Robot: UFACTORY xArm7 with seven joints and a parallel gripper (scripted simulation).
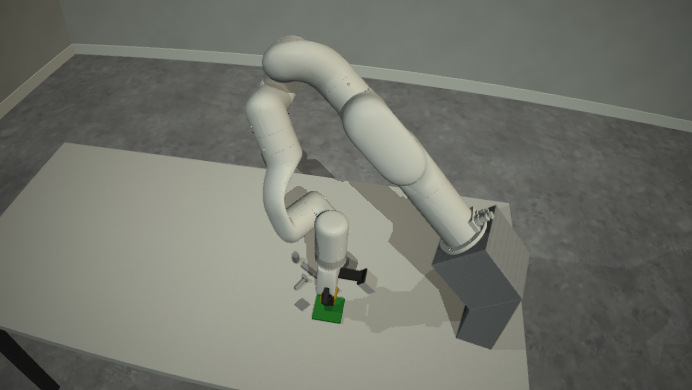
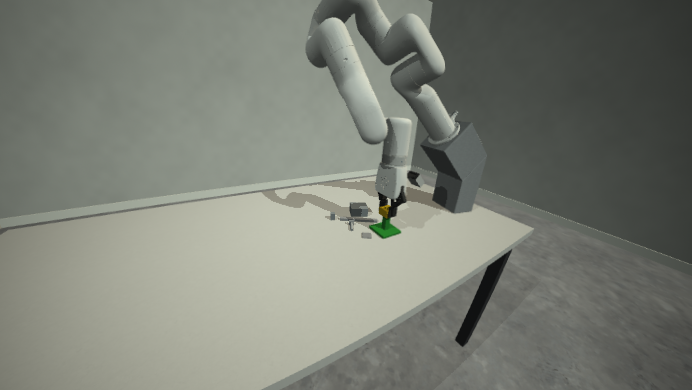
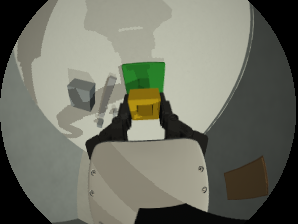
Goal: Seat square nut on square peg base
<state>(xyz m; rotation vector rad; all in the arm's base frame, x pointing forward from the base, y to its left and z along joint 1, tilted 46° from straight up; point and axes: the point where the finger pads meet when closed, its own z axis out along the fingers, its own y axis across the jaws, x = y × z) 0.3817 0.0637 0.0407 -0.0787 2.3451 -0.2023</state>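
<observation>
Right now my hand is 80 mm short of the small flat piece and 80 mm above it. Round my hand: grey block (10 mm ahead, 150 mm to the right, 70 mm below); thin grey bar (40 mm ahead, 100 mm to the right, 80 mm below); small bolt (90 mm ahead, 80 mm to the right, 80 mm below).
</observation>
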